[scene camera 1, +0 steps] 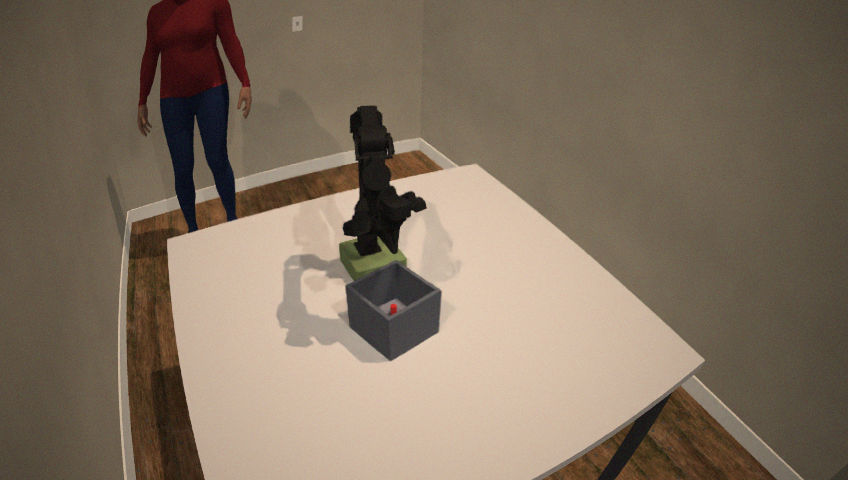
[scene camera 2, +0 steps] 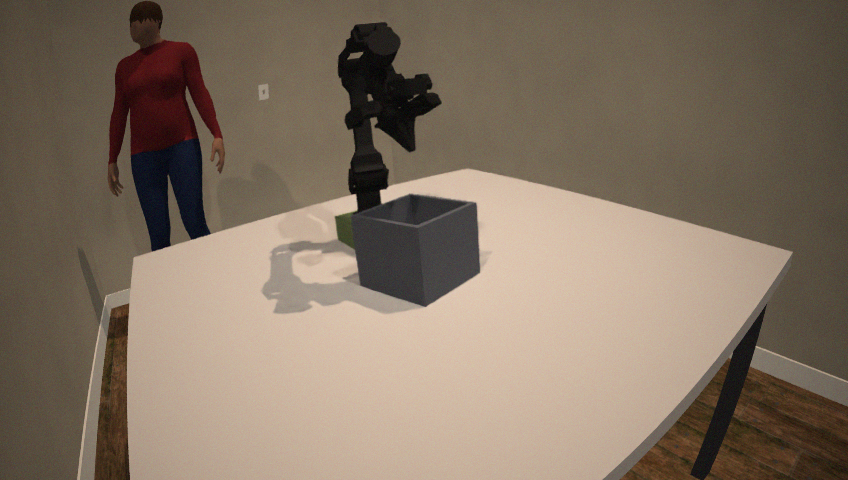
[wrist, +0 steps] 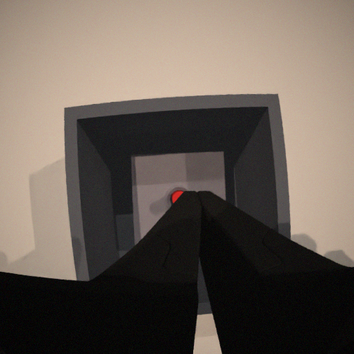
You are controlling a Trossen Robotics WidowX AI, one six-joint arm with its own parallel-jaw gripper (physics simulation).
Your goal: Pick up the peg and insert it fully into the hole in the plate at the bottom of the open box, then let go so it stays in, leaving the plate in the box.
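Frame: origin at the arm's base, x up, y ahead, z left, level; metres.
Seen in the pictures: gripper, fingertip midpoint: [scene camera 1: 394, 253] [scene camera 2: 412, 151]; arm's base, link origin: [scene camera 1: 367, 247].
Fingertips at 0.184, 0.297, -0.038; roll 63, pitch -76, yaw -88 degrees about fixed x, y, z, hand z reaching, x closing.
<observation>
Offsets run from my fingertips to a thing's top centre, as dx, dy, dz. Level surfaces: height alone.
The red peg {-0.155, -0.005, -0.003} [scene camera 1: 393, 308] [wrist: 177, 196] stands upright on the pale plate {-0.182, -0.007, -0.003} [scene camera 1: 386, 306] [wrist: 155, 182] inside the open dark grey box {-0.105, -0.011, -0.002} [scene camera 1: 414, 324] [scene camera 2: 389, 255] [wrist: 72, 190]. A darker ring shows around the peg in the wrist view, where a fingertip hides part of it. How deep the peg sits in the hole cannot be told. In scene camera 2 the box walls hide the peg and plate. My gripper [scene camera 1: 395, 250] [scene camera 2: 414, 149] [wrist: 195, 203] is shut and empty, pointing down, high above the table and apart from the box.
The arm stands on a green base block [scene camera 1: 373, 264] [scene camera 2: 345, 230] directly behind the box. All rest on the pale table {dx -0.243} [scene camera 1: 535, 327] [scene camera 2: 565, 333]. The box's four walls rise around the plate. A person in red [scene camera 1: 193, 53] [scene camera 2: 157, 98] stands behind the table at the left.
</observation>
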